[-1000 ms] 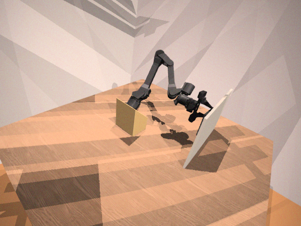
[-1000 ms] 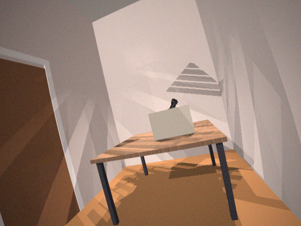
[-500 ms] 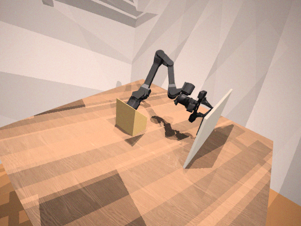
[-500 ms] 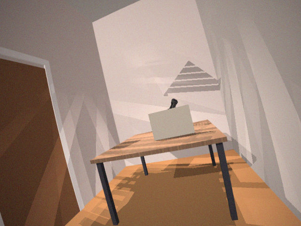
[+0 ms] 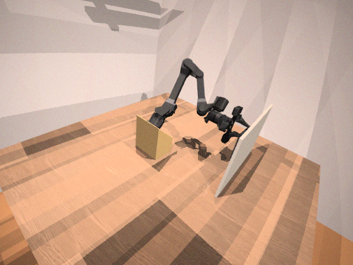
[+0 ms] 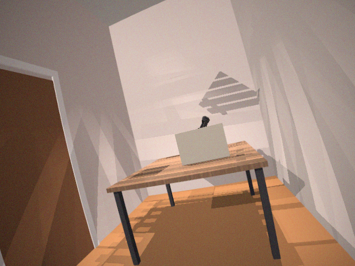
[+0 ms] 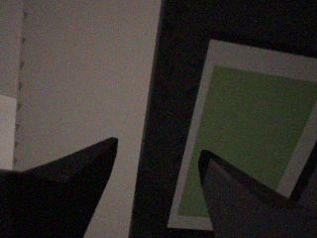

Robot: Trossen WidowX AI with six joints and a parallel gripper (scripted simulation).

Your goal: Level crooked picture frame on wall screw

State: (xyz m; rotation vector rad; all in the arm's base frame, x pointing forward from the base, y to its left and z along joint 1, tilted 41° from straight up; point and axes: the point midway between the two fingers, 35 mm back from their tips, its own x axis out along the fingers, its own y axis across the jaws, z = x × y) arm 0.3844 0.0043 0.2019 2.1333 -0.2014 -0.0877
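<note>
The picture frame lies 1 cm to the right of my gripper tip and 5 cm below it. The rest, counted from my gripper tip: grey wall panel: 1 cm ahead, 7 cm below.
</note>
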